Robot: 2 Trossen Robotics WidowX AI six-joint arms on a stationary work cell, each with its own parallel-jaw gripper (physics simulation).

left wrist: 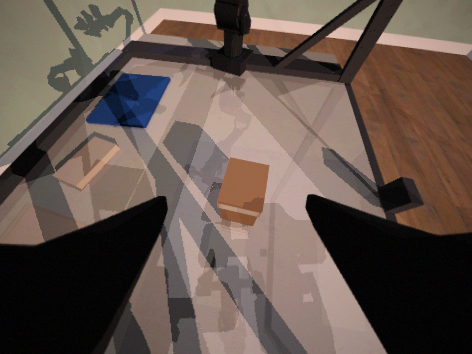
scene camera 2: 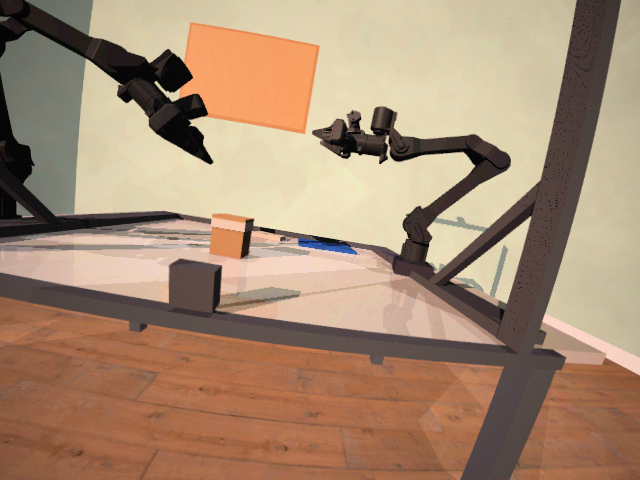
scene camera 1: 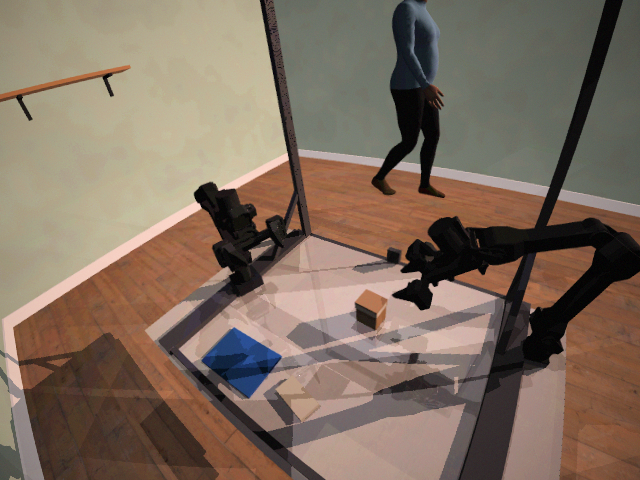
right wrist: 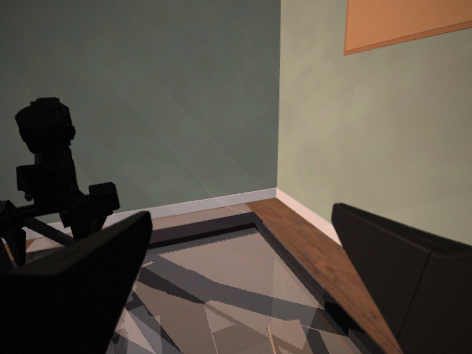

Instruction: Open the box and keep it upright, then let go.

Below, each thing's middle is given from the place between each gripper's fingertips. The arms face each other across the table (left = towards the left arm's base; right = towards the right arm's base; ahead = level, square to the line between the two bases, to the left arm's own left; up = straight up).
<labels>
Right now the beige tile point(scene camera 1: 299, 400) is 350 mm below my right hand, 150 mm ahead of it and 90 mm to the left of it. From my right hand the other things lie so: brown box point(scene camera 2: 229, 243): 310 mm below, 190 mm to the left, 160 mm behind; flat blue square point(scene camera 1: 243, 362): 350 mm below, 130 mm to the right, 110 mm ahead.
Right now the brown box is 160 mm below my left hand, 80 mm to the right of it and 20 mm behind it. Also, from my left hand: beige tile: 290 mm ahead, 200 mm below, 180 mm to the right; then flat blue square: 390 mm to the right, 260 mm ahead, 200 mm below.
</labels>
